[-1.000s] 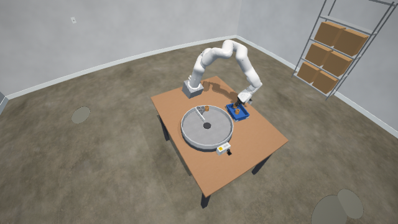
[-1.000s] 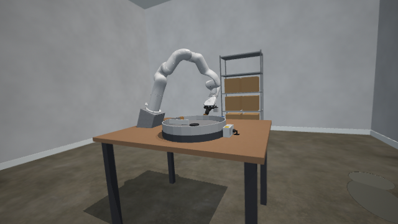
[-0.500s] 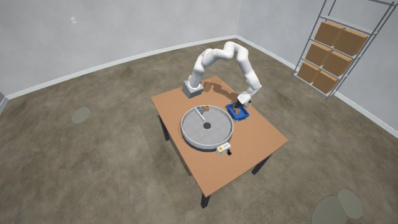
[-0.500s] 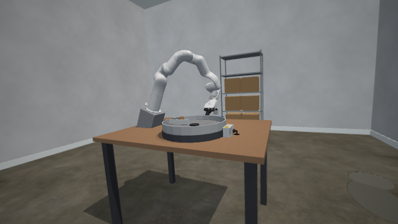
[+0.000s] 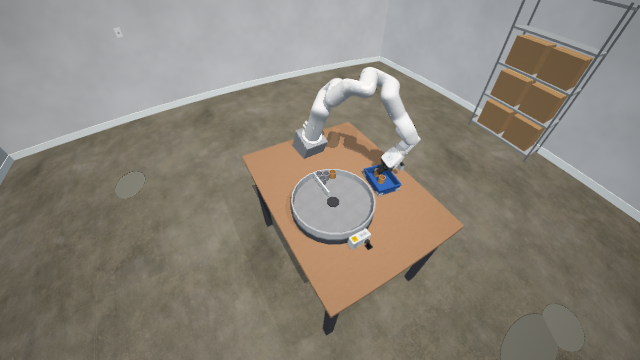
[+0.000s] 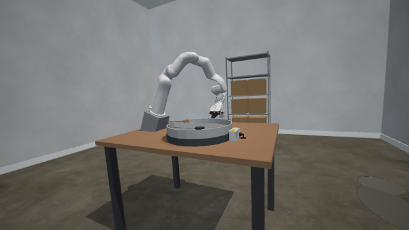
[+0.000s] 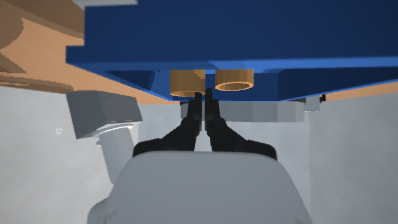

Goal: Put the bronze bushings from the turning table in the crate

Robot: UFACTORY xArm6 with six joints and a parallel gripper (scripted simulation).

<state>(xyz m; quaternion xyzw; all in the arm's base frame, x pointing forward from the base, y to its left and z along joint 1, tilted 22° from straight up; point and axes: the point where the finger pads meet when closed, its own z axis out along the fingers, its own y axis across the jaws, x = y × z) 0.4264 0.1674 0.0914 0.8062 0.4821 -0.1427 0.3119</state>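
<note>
My hand is 3 cm short of the blue crate, 1 cm to the left of it and 4 cm above it. Round my hand: round grey turning table (1 cm behind, 36 cm to the right, 2 cm below).
</note>
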